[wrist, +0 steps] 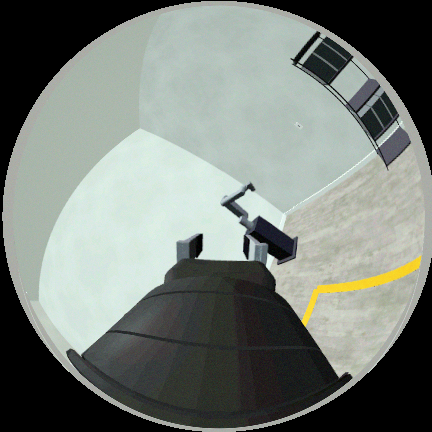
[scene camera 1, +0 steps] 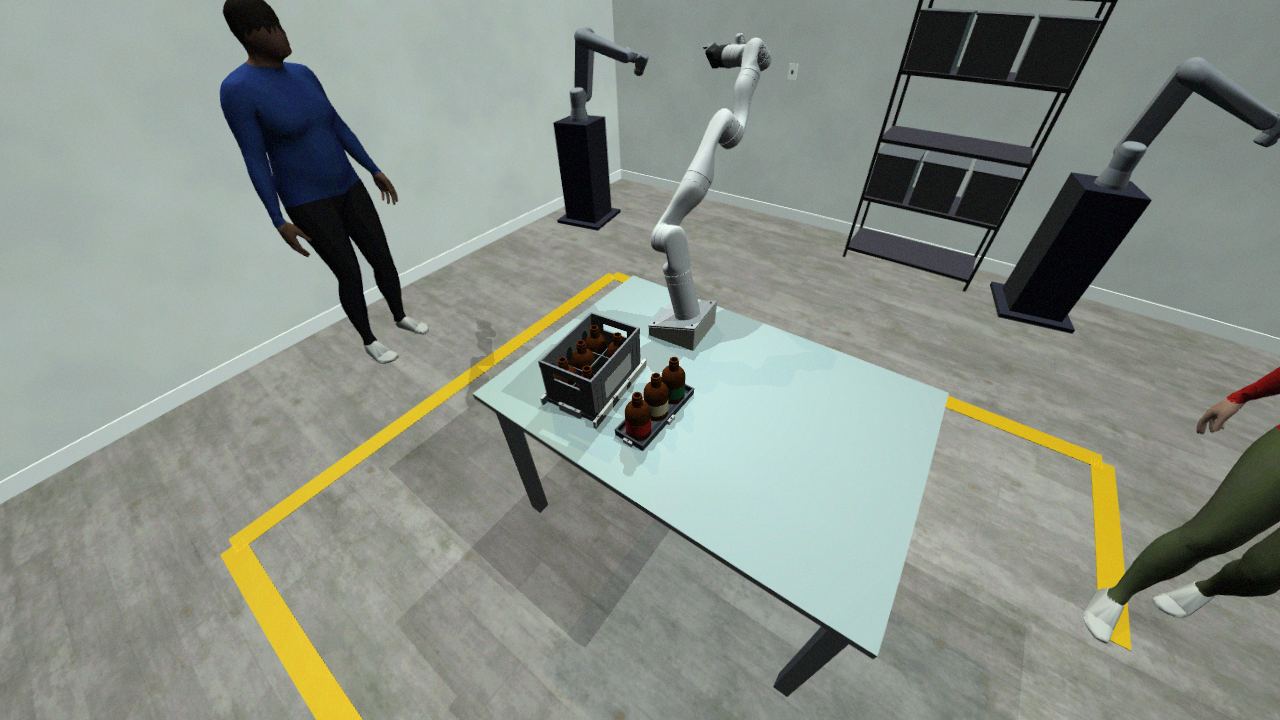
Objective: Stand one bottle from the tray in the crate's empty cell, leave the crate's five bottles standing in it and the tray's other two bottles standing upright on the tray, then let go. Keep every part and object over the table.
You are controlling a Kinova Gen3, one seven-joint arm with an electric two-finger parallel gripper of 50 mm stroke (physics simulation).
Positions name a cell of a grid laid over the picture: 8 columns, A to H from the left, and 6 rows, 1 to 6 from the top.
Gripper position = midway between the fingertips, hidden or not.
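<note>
Scene camera 1 gives me a green-label bottle (scene camera 1: E4), a cream-label bottle (scene camera 1: E4) and a red-label bottle (scene camera 1: D4). From the wrist I can see my gripper (wrist: E4), but the green-label bottle is out of frame in the wrist view.
</note>
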